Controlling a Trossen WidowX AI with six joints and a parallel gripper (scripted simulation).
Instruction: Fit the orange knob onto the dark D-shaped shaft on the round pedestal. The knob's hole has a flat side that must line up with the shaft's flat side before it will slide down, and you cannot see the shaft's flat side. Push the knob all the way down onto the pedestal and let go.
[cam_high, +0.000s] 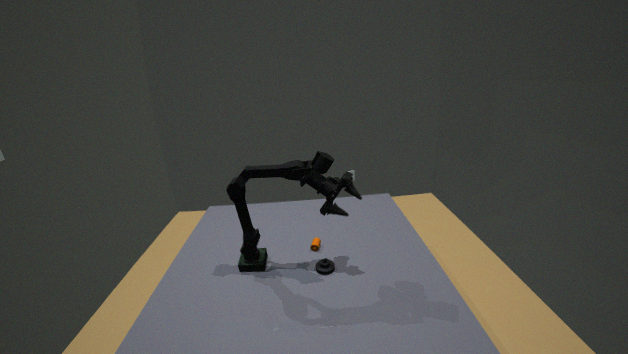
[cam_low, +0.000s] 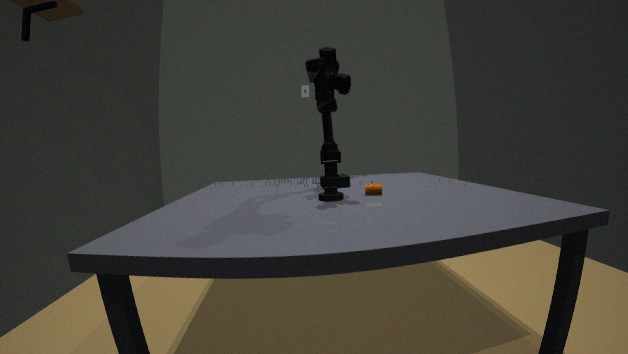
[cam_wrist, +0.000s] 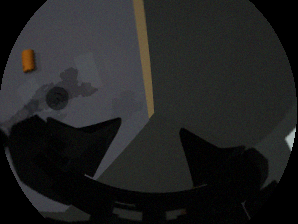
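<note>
Right now my gripper tip is 310 mm above the orange knob, 200 mm to the right of it and 170 mm past it. Round my gripper tip: dark round pedestal 300 mm below, 120 mm behind, 40 mm to the left.
</note>
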